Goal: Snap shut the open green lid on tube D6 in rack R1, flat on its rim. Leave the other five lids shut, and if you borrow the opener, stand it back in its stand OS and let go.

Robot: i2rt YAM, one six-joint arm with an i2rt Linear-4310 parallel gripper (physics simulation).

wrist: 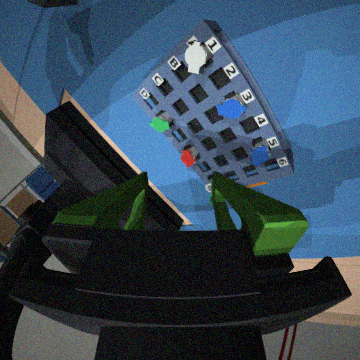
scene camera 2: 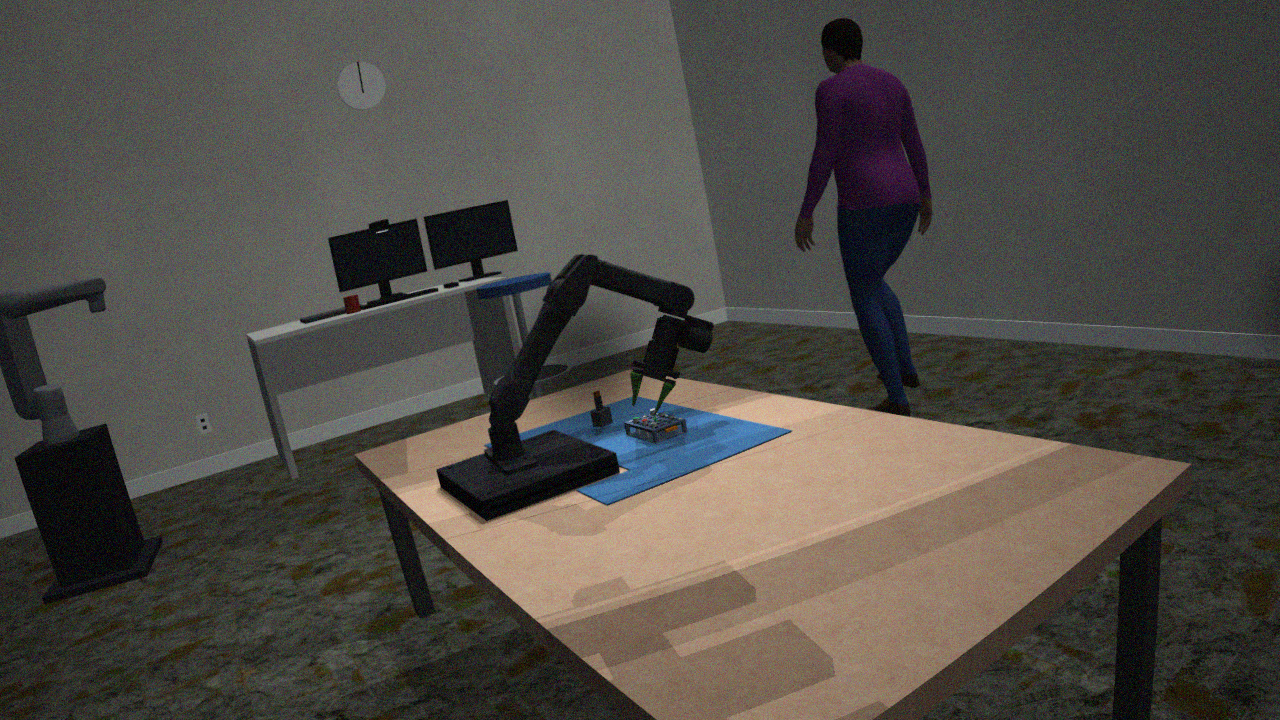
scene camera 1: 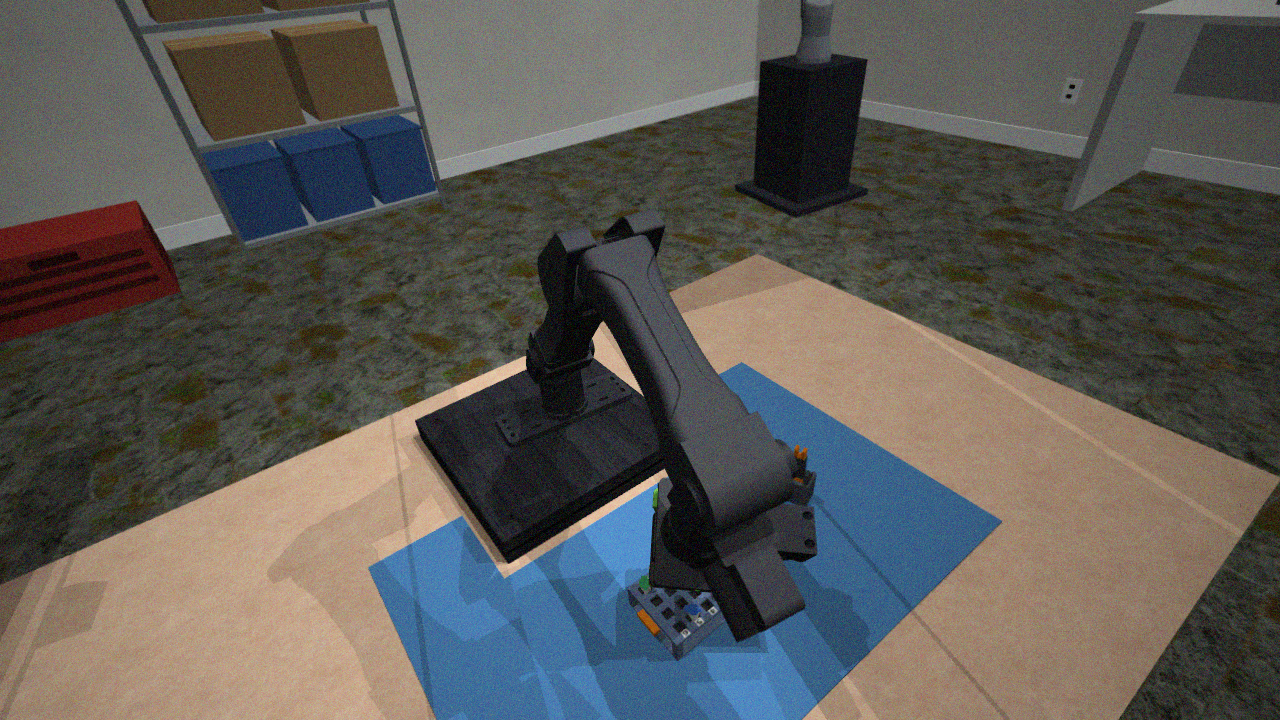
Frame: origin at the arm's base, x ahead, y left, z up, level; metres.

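Seen in the pictures: gripper, fingertip midpoint: [wrist: 179,177] [scene camera 2: 644,409] [scene camera 1: 673,552]; arm's base, link origin: [wrist: 78,186] [scene camera 2: 510,459] [scene camera 1: 565,410].
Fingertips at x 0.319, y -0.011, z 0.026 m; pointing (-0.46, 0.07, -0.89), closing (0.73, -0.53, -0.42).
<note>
Pixels of each thing's top centre, then the offset from my fingertips to it. Level surfaces: height alone.
- Rack R1, top centre: [wrist: 201,154] [scene camera 1: 692,568] [scene camera 2: 652,409] 0.024 m ahead, 0.010 m left, 0.008 m down
- white lid, top centre: [wrist: 194,56] 0.045 m ahead, 0.066 m left, 0.024 m down
- green lid, top centre: [wrist: 157,124] 0.009 m back, 0.039 m left, 0.024 m down
- red lid, top centre: [wrist: 186,159] 0.005 m back, 0.001 m left, 0.024 m down
- opener, top centre: [scene camera 1: 800,448] [scene camera 2: 596,391] 0.032 m back, 0.212 m left, 0.019 m up
- blue mat, surface height: 0.066 m down
- wooden table, surface height: 0.069 m down
Rack R1 [scene camera 1: 695,639] [scene camera 2: 656,428] [wrist: 181,90] stands on the blue mat. In the wrist view, a small part of the open green lid [wrist: 212,198] on tube D6 shows beside the right fingertip, next to a pale tube rim; the finger hides the rest. The other lids look shut: a white lid [wrist: 195,56], two blue lids [wrist: 231,108] [wrist: 260,155], a green lid [wrist: 160,124] and a red lid [wrist: 188,158]. My gripper [scene camera 2: 647,409] [wrist: 179,177] is open and empty, above the rack near its D6 corner. The opener [scene camera 1: 801,454] [scene camera 2: 597,397] is upright in its stand [scene camera 1: 802,486] [scene camera 2: 600,417].
The blue mat [scene camera 1: 913,519] [scene camera 2: 733,431] lies on the wooden table [scene camera 1: 1118,465] [scene camera 2: 895,501]. The arm's black base plate [scene camera 1: 474,465] [scene camera 2: 537,483] [wrist: 95,145] is beside the mat. The stand is on the mat, apart from the rack. A person [scene camera 2: 866,152] is beyond the table.
</note>
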